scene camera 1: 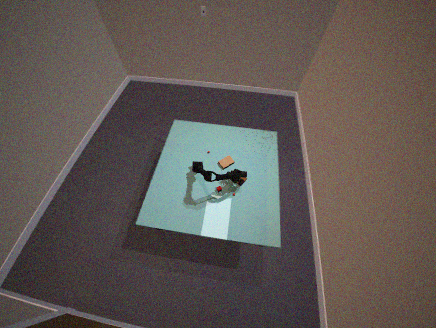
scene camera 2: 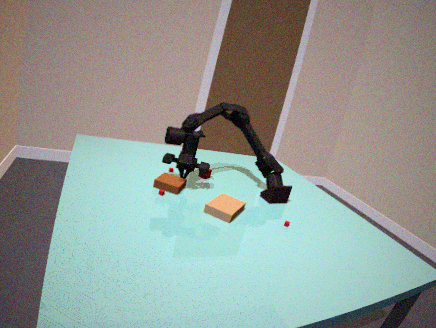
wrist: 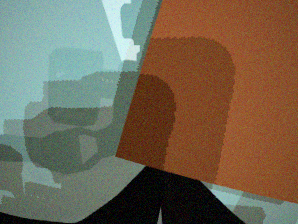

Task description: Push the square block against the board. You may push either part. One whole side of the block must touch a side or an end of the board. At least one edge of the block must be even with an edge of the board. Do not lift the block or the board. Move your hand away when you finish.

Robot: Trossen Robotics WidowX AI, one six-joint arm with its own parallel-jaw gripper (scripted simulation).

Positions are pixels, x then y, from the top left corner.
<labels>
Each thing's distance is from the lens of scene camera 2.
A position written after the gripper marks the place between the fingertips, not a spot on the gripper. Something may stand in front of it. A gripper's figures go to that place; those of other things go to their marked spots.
gripper [scene camera 2: 182,182]: 1.20 m
board [scene camera 2: 224,207]: 1.01 m
</labels>
